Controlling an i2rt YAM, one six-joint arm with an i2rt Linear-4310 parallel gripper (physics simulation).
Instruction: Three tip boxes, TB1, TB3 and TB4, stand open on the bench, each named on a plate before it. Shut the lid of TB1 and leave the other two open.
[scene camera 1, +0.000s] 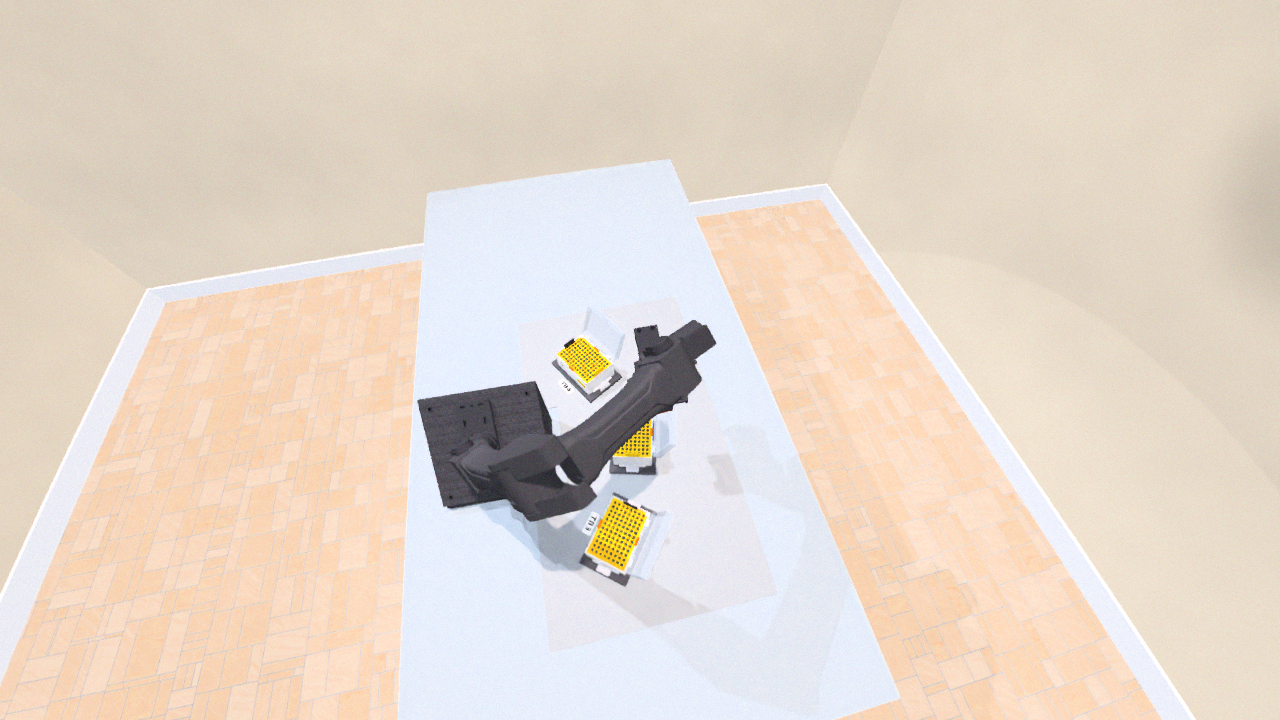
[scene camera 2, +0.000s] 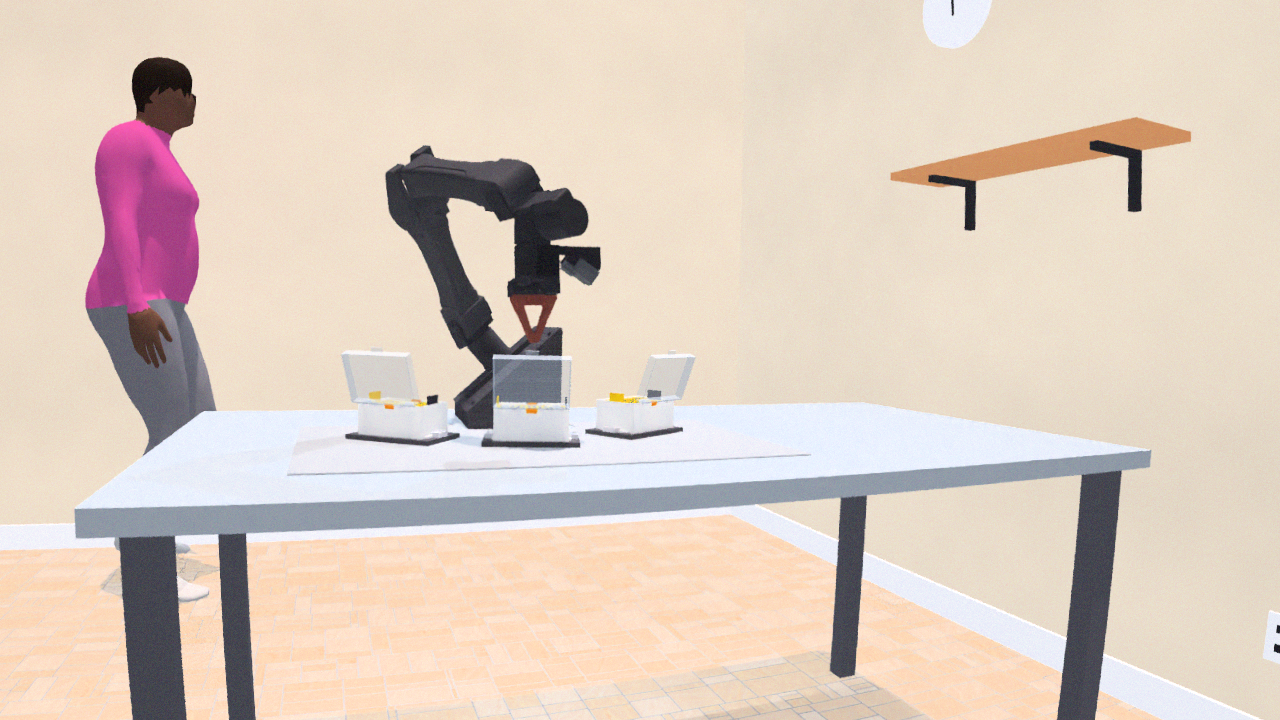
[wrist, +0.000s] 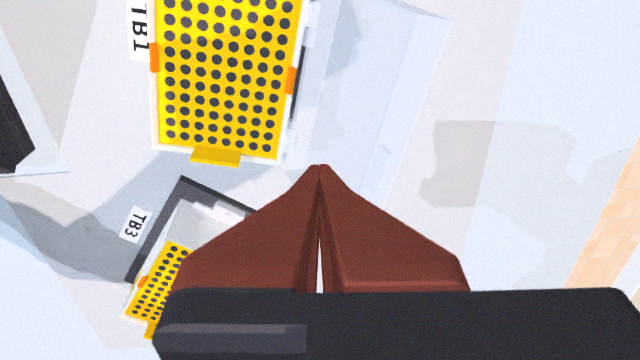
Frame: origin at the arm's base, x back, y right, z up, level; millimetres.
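Seen in the pictures: gripper, fingertip midpoint: (scene camera 2: 534, 342) (wrist: 319, 179); arm's base, origin of the base link: (scene camera 1: 482, 446).
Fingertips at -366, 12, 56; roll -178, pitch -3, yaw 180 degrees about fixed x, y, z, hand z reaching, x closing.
Note:
Pixels of each thing's top centre, then the offset from my fingertips to it, as dx, dy, dz. Level surfaces: height alone.
- TB1, middle of its top: (wrist: 218, 77) (scene camera 2: 532, 397) (scene camera 1: 633, 428) +50, -9, -91
- TB3, middle of its top: (wrist: 182, 311) (scene camera 2: 403, 393) (scene camera 1: 617, 530) +116, +195, -91
- pale mat, its level: dz -165
- bench, its level: dz -168
TB1 (scene camera 1: 635, 440) (scene camera 2: 529, 427) (wrist: 220, 90), the middle box with a yellow tip rack, has its clear lid (scene camera 2: 532, 379) (wrist: 380, 90) standing open on the side away from the robot's base. TB3 (scene camera 1: 617, 534) (scene camera 2: 401, 420) (wrist: 156, 287) is open; its plate reads TB3 in the wrist view. TB4 (scene camera 1: 586, 360) (scene camera 2: 635, 415) is open on TB1's other side. My gripper (scene camera 2: 534, 338) (wrist: 319, 179) is shut and empty, its red-brown tips together a little above the top edge of TB1's lid in scene view 2. In scene view 1 the arm hides the fingers and part of TB1.
The boxes stand on a pale mat (scene camera 1: 698, 519) (scene camera 2: 716, 450) on the bench (scene camera 1: 537, 241) (scene camera 2: 895, 429). The robot's base (scene camera 1: 519, 402) stands at the bench's edge behind them. A person in pink (scene camera 2: 147, 214) stands beyond the bench; a wall shelf (scene camera 2: 1047, 154) is at the right.

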